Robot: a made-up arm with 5 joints. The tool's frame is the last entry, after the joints.
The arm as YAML. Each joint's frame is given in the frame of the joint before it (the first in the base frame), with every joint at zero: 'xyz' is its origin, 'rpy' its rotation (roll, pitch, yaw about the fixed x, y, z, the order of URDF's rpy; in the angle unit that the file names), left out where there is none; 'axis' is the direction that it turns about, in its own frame. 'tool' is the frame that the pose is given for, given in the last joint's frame.
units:
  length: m
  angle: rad
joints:
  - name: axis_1
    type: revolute
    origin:
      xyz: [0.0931, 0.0, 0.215]
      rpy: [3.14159, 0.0, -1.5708]
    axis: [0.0, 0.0, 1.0]
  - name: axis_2
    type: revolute
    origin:
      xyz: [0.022, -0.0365, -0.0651]
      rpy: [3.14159, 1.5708, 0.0]
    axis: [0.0, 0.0, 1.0]
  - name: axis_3
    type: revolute
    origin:
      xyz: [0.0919, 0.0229, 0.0]
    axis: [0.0, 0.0, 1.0]
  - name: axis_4
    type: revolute
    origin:
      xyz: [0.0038, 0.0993, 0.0]
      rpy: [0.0, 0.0, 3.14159]
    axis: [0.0, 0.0, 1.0]
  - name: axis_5
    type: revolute
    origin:
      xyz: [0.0, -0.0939, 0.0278]
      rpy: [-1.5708, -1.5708, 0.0]
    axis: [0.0, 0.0, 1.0]
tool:
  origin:
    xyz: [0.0, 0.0, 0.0]
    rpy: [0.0, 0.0, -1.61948]
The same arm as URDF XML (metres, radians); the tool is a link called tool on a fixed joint. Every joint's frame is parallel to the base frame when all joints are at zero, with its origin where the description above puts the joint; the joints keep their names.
<robot name="arm">
<link name="base_link"/>
<link name="link1"/>
<link name="link2"/>
<link name="link3"/>
<link name="link4"/>
<link name="link5"/>
<link name="tool"/>
<joint name="axis_1" type="continuous"><parent link="base_link"/><child link="link1"/><origin xyz="0.0931 0 0.215" rpy="0 0 0"/><axis xyz="0 0 -1"/></joint>
<joint name="axis_2" type="continuous"><parent link="link1"/><child link="link2"/><origin xyz="0.0365 -0.022 0.0651" rpy="0 0 0"/><axis xyz="0 1 0"/></joint>
<joint name="axis_3" type="continuous"><parent link="link2"/><child link="link3"/><origin xyz="0.0229 0 0.0919" rpy="0 0 0"/><axis xyz="0 1 0"/></joint>
<joint name="axis_4" type="continuous"><parent link="link3"/><child link="link4"/><origin xyz="0.0993 0 0.0038" rpy="0 0 0"/><axis xyz="0 1 0"/></joint>
<joint name="axis_5" type="continuous"><parent link="link4"/><child link="link5"/><origin xyz="0.0939 0.0278 0" rpy="0 0 0"/><axis xyz="-1 0 0"/></joint>
<joint name="tool_fixed" type="fixed"><parent link="link5"/><child link="tool"/><origin xyz="0 0 0" rpy="1.5709 -1.5221 -1.5709"/></joint>
</robot>

